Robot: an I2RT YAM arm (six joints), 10 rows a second.
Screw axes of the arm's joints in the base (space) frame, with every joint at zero. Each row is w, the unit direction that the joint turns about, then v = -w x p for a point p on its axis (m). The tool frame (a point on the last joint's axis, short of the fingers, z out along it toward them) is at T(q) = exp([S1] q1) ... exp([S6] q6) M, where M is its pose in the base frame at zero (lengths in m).
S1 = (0, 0, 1, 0, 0, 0)
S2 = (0, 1, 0, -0.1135, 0, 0.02)
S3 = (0, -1, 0, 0.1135, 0, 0.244)
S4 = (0, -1, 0, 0.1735, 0, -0.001)
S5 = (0, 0, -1, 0, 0.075, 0)
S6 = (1, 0, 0, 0, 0.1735, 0)
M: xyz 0.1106 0 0.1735 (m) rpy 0 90 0 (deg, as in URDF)
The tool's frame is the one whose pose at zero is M.
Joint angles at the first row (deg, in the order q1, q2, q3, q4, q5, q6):
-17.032 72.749 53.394 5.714 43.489 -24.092
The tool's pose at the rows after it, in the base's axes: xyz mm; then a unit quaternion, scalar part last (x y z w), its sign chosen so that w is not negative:
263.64 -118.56 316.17 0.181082 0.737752 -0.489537 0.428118
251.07 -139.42 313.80 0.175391 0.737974 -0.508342 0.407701
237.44 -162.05 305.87 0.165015 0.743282 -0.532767 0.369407
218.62 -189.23 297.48 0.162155 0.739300 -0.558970 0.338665
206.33 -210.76 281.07 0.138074 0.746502 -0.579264 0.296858
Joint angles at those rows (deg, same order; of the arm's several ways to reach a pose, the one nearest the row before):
-19.437 72.212 52.137 7.999 42.543 -26.807
-24.514 71.536 50.882 9.376 39.575 -30.660
-30.020 71.670 49.301 10.826 37.196 -35.708
-36.951 72.150 47.153 14.898 33.794 -40.761
-42.057 74.306 44.908 19.152 30.881 -47.086

